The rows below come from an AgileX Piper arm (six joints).
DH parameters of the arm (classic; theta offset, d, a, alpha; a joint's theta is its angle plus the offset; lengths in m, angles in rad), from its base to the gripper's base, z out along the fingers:
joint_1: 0 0.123 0 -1.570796
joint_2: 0.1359 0 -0.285 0
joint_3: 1.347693 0 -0.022 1.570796
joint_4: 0 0.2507 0 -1.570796
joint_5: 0 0 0 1.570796
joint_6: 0 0.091 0 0
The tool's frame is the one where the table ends.
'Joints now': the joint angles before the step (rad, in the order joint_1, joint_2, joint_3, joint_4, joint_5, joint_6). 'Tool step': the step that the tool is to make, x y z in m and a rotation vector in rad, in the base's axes. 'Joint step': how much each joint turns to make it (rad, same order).
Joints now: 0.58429 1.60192 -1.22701 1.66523 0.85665 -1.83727
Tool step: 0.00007 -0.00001 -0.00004 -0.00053 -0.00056 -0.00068
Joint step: 0.00000 0.00001 -0.00002 -0.00031 -0.00085 -0.00033
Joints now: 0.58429 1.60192 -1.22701 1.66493 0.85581 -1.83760
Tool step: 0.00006 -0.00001 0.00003 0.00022 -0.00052 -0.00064
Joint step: -0.00001 -0.00002 0.00001 0.00060 -0.00058 -0.00079
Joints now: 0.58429 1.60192 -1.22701 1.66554 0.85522 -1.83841
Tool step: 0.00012 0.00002 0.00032 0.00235 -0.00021 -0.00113
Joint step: -0.00001 -0.00001 -0.00042 0.00303 -0.00045 -0.00144
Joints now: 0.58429 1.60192 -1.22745 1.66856 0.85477 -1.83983
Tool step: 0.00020 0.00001 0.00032 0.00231 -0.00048 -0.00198
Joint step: -0.00001 -0.00001 -0.00043 0.00335 -0.00129 -0.00182
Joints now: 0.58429 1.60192 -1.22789 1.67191 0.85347 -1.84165
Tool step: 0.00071 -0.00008 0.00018 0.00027 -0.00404 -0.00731
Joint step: -0.00001 -0.00002 -0.00040 0.00353 -0.00721 -0.00513
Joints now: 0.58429 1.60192 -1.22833 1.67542 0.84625 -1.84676
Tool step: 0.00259 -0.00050 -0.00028 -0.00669 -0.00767 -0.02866
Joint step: 0.00000 -0.00035 -0.00044 0.00334 -0.02989 -0.00693
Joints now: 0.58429 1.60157 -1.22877 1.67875 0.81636 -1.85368
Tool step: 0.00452 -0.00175 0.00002 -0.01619 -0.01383 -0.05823
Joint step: -0.00001 -0.00409 -0.00002 0.00120 -0.06160 -0.00735
